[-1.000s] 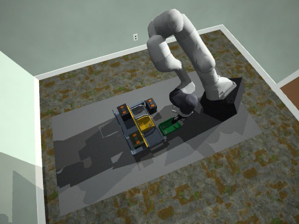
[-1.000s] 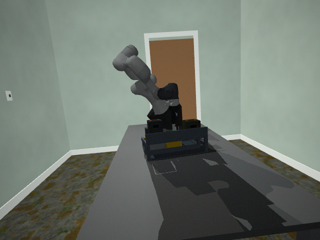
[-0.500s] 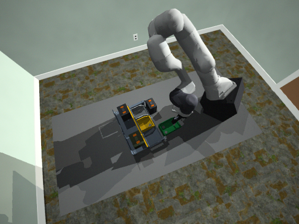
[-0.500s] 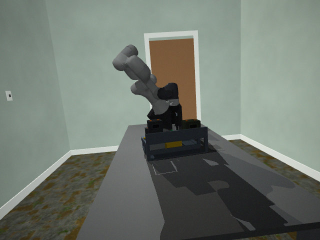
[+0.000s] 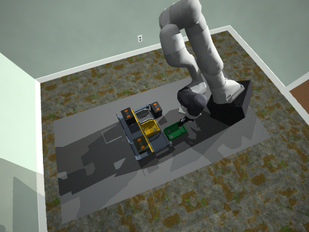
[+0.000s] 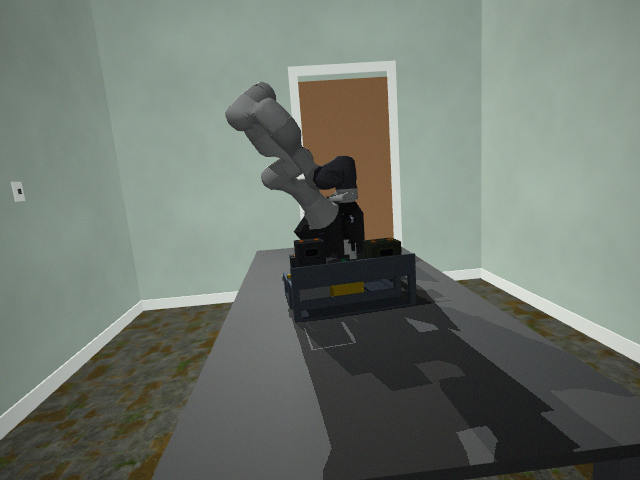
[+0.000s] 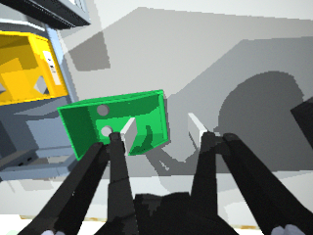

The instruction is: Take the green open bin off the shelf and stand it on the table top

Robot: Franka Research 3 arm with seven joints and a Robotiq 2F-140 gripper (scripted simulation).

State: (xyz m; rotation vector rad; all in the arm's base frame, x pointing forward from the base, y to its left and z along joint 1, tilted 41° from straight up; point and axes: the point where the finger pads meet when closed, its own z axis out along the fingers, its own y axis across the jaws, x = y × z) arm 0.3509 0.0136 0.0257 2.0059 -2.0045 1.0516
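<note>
Right now the green open bin is 8 cm ahead of my hand and 6 cm below it. Round my hand: yellow rail (31 cm ahead, 14 cm to the right, 1 cm above); yellow bin (26 cm ahead, 14 cm to the right, 5 cm below).
</note>
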